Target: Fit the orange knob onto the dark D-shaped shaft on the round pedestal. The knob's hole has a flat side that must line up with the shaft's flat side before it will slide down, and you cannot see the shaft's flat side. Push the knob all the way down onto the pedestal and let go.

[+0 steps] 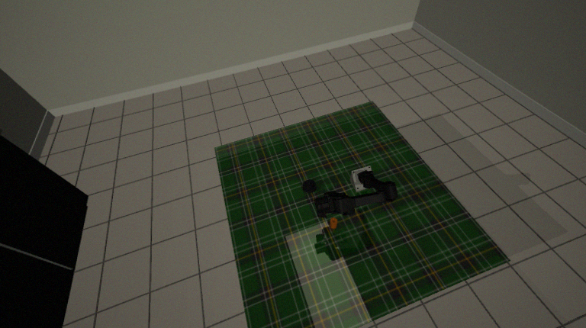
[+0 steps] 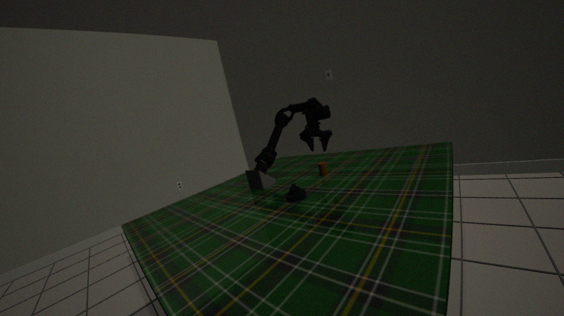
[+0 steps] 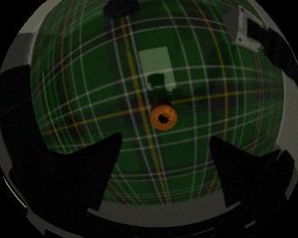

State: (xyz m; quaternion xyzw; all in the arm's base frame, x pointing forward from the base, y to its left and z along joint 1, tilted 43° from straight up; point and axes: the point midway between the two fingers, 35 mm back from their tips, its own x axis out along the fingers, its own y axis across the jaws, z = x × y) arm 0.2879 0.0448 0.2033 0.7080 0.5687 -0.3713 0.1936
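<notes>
My gripper tip is 9 cm above the orange knob. Round my gripper tip: D-shaped shaft (28 cm to the right, 9 cm below, 2 cm ahead).
</notes>
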